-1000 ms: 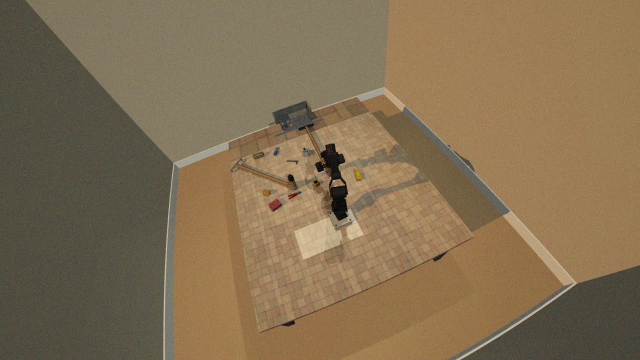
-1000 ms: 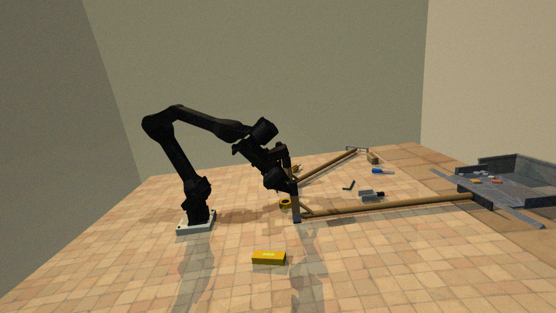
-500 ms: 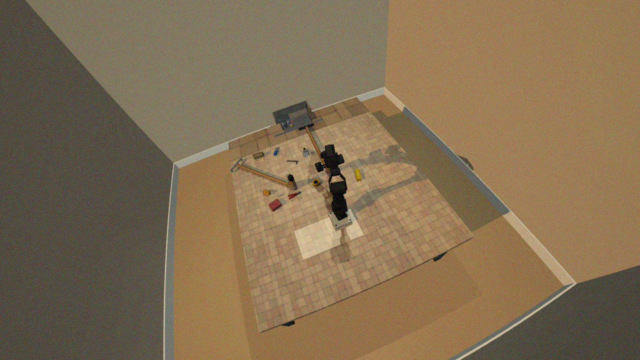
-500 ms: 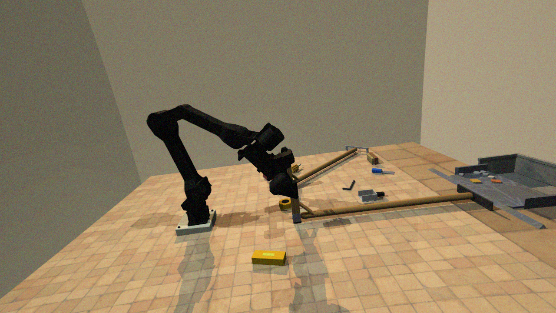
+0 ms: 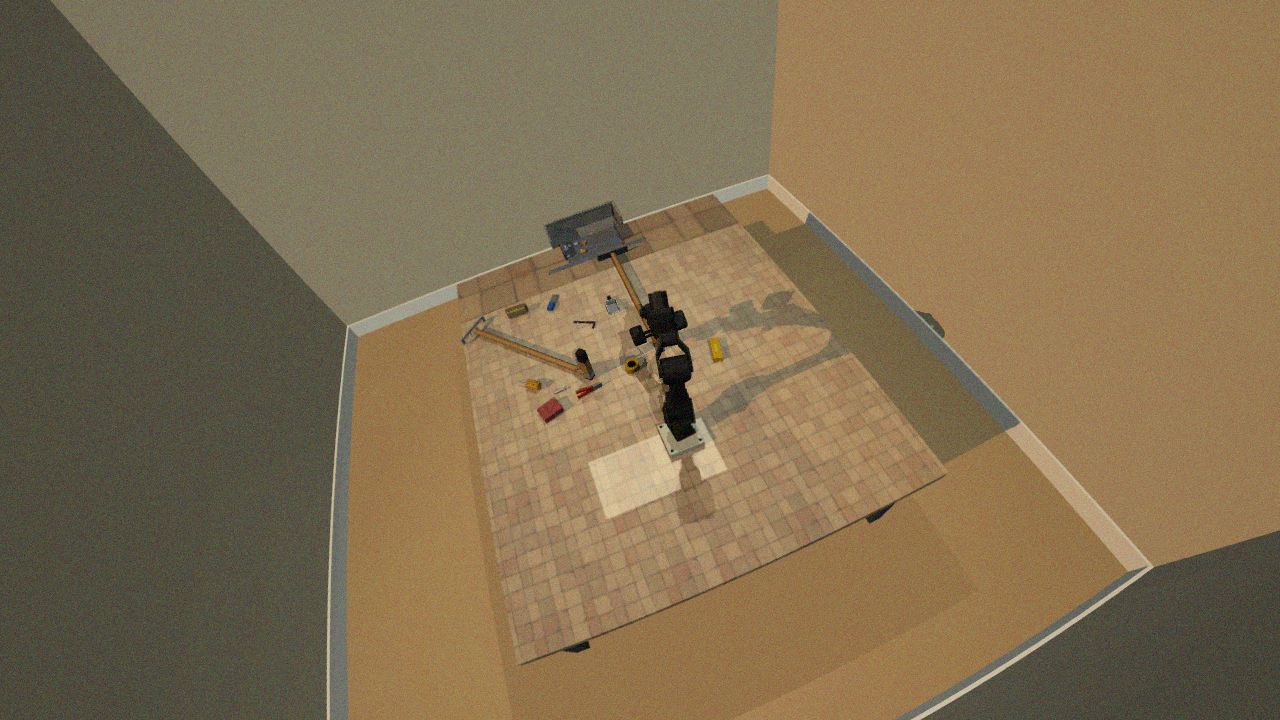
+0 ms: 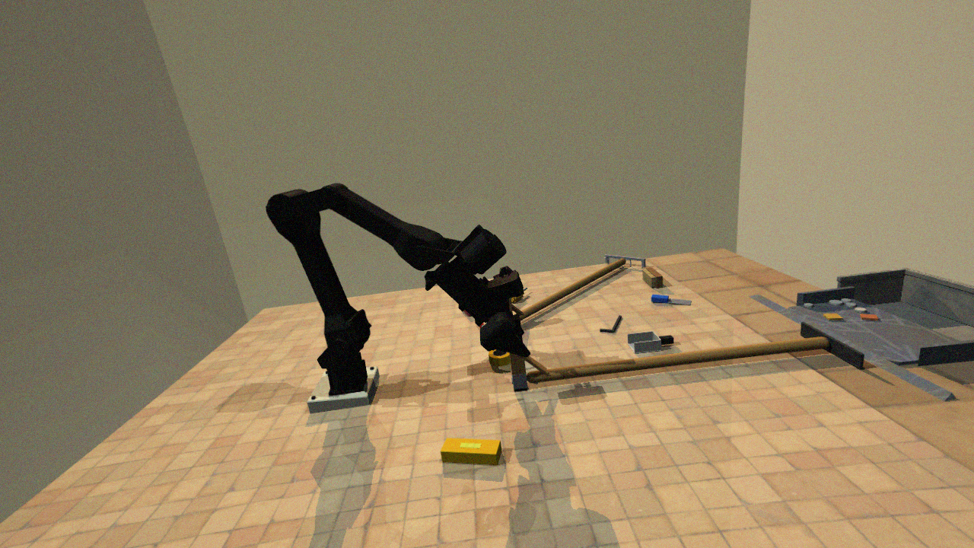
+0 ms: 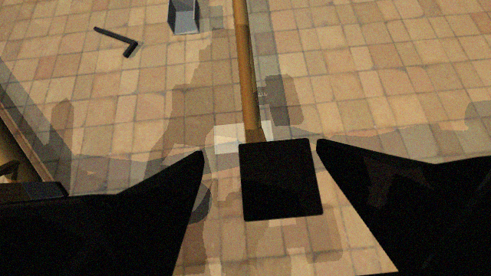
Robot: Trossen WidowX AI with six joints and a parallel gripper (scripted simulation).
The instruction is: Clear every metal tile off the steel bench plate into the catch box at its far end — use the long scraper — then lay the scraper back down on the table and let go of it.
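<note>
My gripper tip is 40 mm past the yellow tape roll, 120 mm to the right of it and 80 mm above it. Round my gripper tip: red screwdriver: 50 mm behind, 290 mm to the left, 80 mm below; then yellow block: 130 mm behind, 160 mm to the right, 70 mm below; then small grey box: 280 mm ahead, 70 mm to the left, 80 mm below.
</note>
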